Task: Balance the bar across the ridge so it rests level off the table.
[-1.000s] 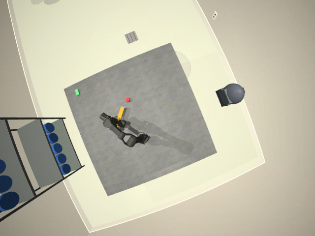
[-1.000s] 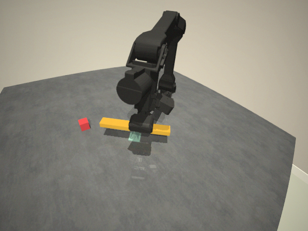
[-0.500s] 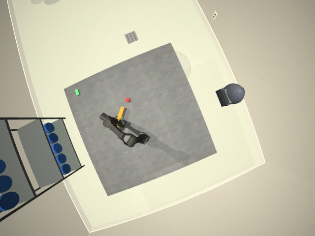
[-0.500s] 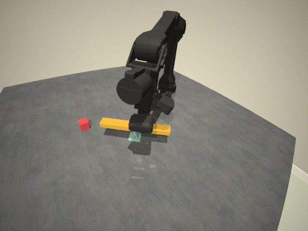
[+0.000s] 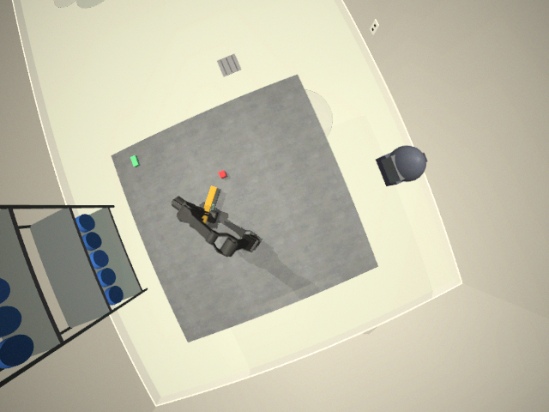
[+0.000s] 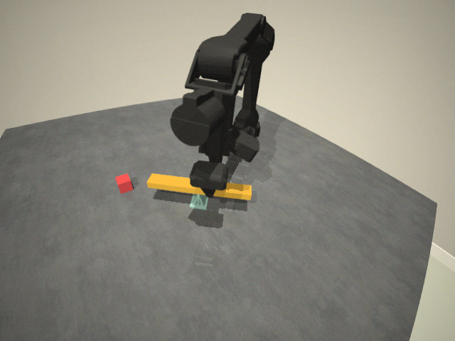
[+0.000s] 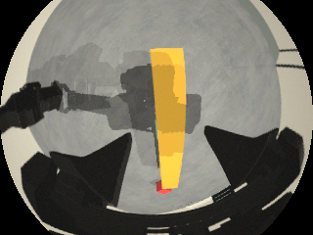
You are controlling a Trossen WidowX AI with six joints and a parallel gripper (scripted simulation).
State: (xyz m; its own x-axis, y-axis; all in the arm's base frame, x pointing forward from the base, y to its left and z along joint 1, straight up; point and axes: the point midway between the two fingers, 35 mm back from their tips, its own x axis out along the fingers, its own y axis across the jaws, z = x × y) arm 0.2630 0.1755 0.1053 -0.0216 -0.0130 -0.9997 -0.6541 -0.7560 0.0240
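Now: gripper tip 2 cm to the left of the bar, 2 cm short of it and 1 cm above it. Also, from my gripper tip: green block 48 cm ahead, 32 cm to the left, 6 cm below; red cube 17 cm ahead, 16 cm to the right, 5 cm below.
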